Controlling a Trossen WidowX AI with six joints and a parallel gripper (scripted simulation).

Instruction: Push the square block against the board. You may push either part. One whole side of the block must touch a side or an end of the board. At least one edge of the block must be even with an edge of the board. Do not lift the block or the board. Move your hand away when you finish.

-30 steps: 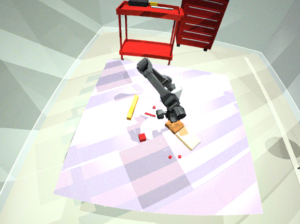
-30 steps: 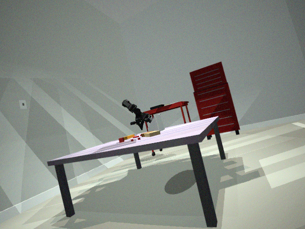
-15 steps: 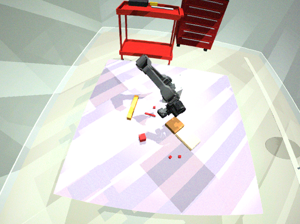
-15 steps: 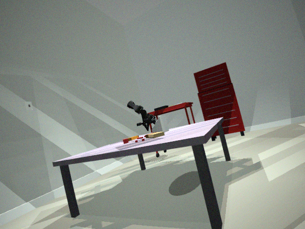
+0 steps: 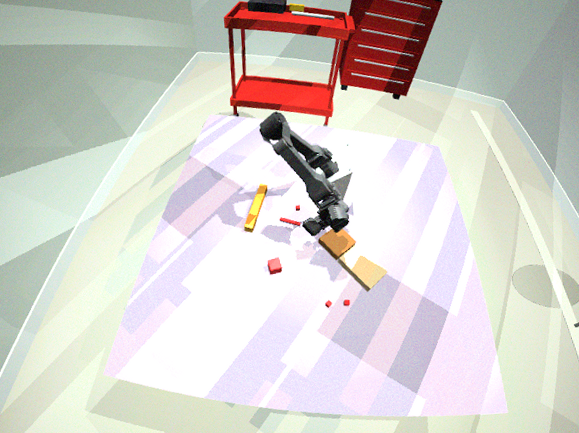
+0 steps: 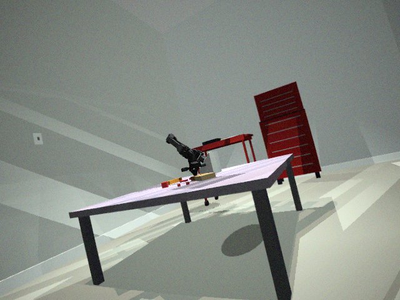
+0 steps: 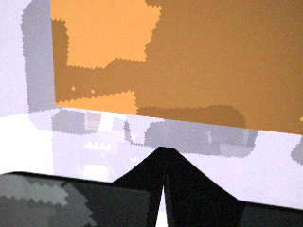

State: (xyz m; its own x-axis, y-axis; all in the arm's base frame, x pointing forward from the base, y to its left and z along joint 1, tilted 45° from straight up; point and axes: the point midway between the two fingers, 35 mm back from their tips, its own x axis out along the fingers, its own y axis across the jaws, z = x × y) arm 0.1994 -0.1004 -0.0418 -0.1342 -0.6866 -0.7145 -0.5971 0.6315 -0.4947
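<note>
Now: the orange square block 60 mm ahead of my gripper tip, 50 mm to the left of it and 10 mm above it. Round my gripper tip: cream board 170 mm ahead, 130 mm to the left, 10 mm above; red cube 160 mm ahead, 190 mm to the right, 10 mm above; thin red stick 40 mm behind, 120 mm to the right.
</note>
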